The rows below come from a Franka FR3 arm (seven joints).
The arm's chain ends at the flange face. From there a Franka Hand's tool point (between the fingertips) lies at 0.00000 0.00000 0.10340 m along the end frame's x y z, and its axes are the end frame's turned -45 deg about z.
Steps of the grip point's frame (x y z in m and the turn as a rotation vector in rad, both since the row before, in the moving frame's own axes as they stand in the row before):
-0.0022 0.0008 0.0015 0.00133 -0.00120 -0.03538
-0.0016 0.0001 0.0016 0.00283 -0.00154 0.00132
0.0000 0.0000 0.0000 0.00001 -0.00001 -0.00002
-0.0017 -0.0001 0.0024 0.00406 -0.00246 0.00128
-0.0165 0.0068 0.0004 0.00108 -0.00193 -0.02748
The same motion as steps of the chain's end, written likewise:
-0.0008 0.0021 0.0015 0.00009 -0.00179 -0.03538
-0.0007 0.0013 0.0016 0.00091 -0.00309 0.00132
0.0000 0.0000 0.0000 0.00000 -0.00001 -0.00002
-0.0008 0.0012 0.0024 0.00113 -0.00461 0.00128
-0.0066 0.0164 0.0004 -0.00060 -0.00213 -0.02748

